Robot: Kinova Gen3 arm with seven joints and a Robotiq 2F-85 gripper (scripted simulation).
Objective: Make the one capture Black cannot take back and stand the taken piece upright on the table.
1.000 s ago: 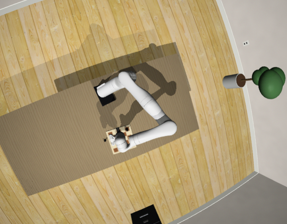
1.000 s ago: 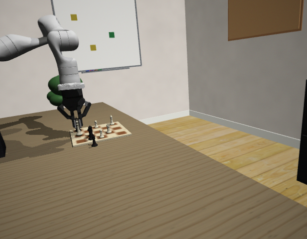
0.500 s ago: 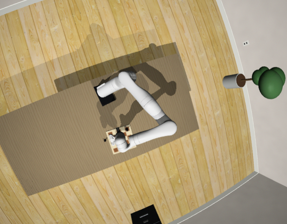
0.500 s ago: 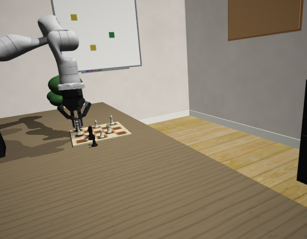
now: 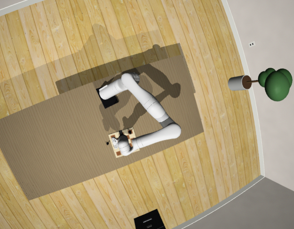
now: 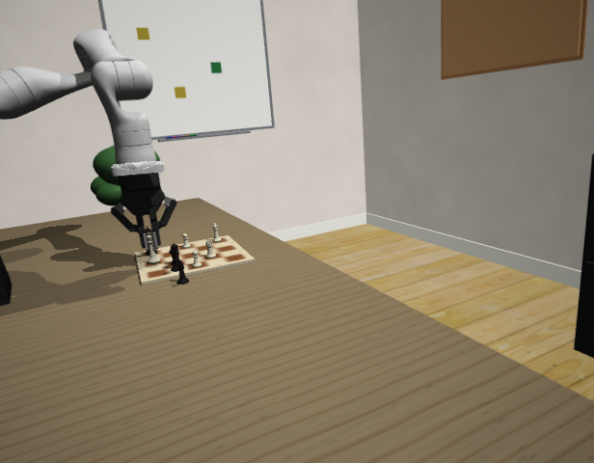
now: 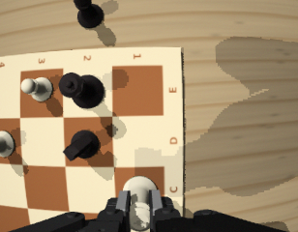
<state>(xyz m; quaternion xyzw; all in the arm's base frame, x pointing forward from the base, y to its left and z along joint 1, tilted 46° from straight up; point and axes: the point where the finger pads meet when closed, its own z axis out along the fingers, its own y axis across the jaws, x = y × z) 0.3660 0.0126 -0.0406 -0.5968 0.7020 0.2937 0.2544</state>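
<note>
Now: hand 1 cm above the tall white piece. The rest, counted from my hand: black pawn: 2 cm ahead, 14 cm to the right, 3 cm below; then tall black piece: 1 cm ahead, 7 cm to the left, 2 cm below; then chessboard: 8 cm ahead, 1 cm to the right, 5 cm below.
</note>
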